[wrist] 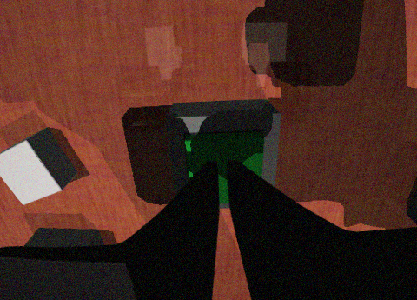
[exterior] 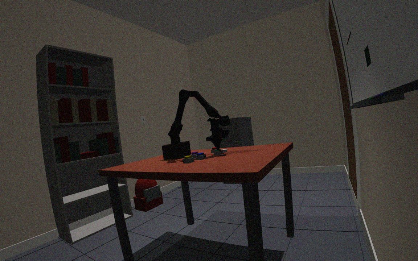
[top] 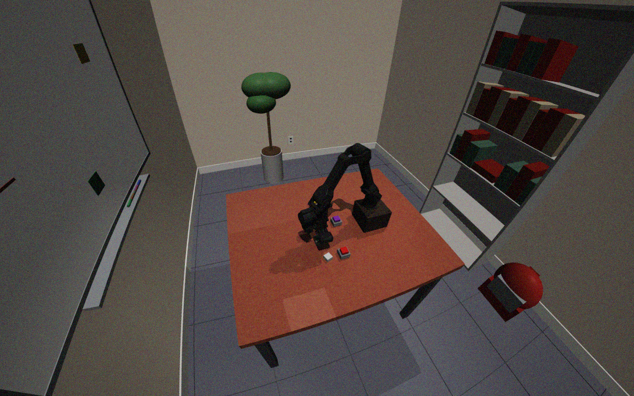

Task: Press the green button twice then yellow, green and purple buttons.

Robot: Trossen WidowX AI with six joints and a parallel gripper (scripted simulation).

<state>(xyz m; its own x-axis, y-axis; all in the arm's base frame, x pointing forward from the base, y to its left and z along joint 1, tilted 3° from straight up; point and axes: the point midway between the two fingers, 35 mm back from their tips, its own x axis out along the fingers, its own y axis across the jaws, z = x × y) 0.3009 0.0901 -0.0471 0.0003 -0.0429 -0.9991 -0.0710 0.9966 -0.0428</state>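
The green button lies 10 mm below my gripper tip. From my gripper tip the other things lie so: white block (10 mm behind, 100 mm to the left, 20 mm below); red button (90 mm behind, 100 mm to the left); purple button (120 mm behind, 110 mm to the right).
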